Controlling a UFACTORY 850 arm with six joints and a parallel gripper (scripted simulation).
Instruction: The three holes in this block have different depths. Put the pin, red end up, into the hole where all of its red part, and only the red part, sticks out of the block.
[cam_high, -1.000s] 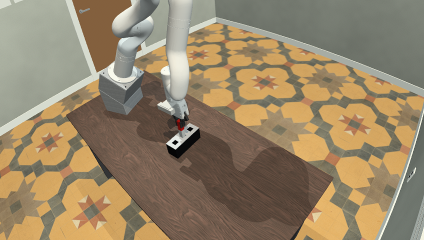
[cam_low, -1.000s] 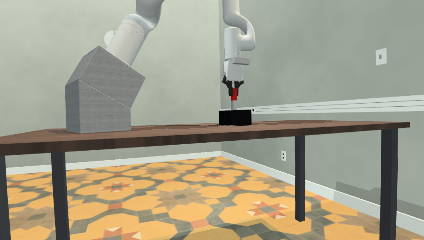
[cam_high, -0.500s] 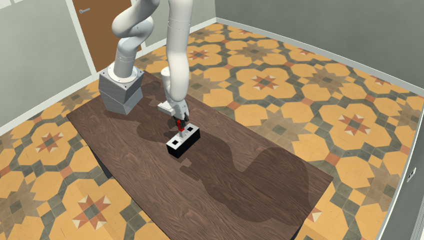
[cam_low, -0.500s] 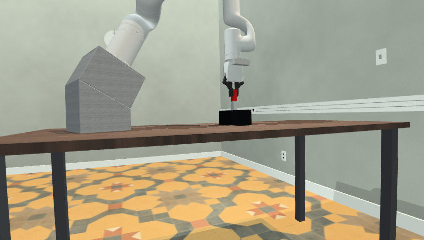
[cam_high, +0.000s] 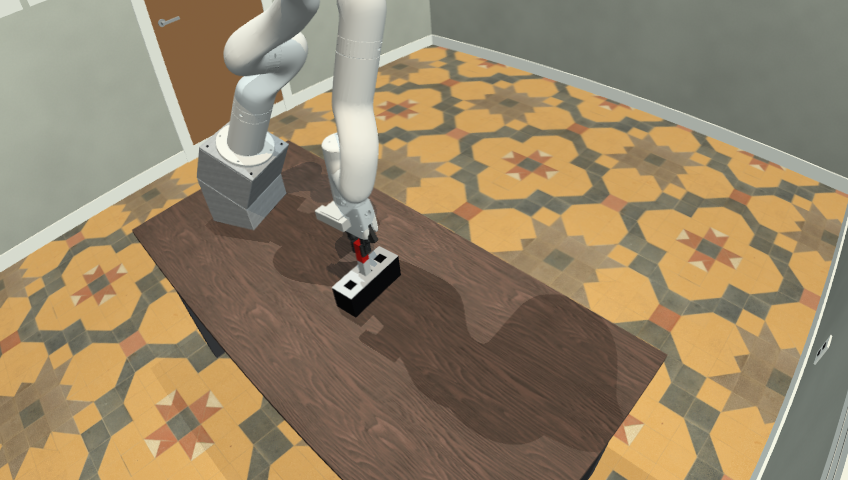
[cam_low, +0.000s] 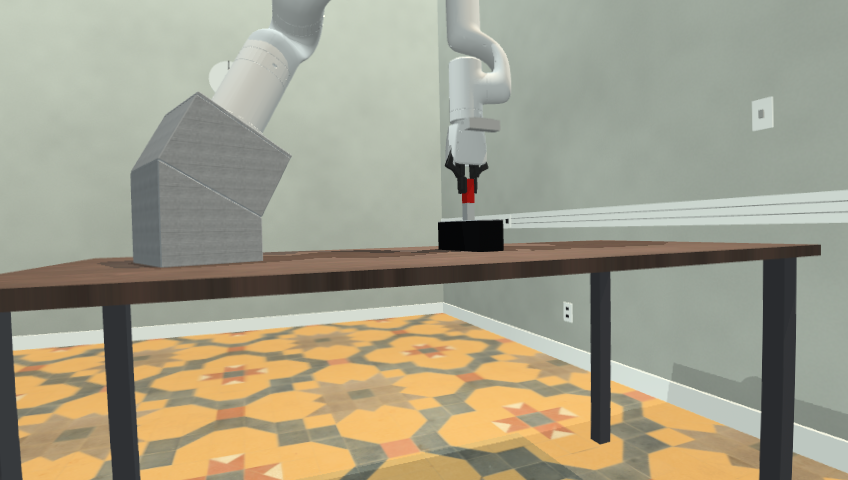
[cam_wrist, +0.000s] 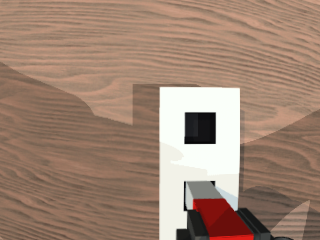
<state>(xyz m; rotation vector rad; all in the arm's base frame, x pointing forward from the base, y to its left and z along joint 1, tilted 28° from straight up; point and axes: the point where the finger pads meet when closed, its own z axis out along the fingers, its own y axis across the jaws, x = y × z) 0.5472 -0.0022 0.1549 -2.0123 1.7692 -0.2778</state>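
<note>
The pin lies 10 mm below my hand. Round my hand: black block 120 mm below.
</note>
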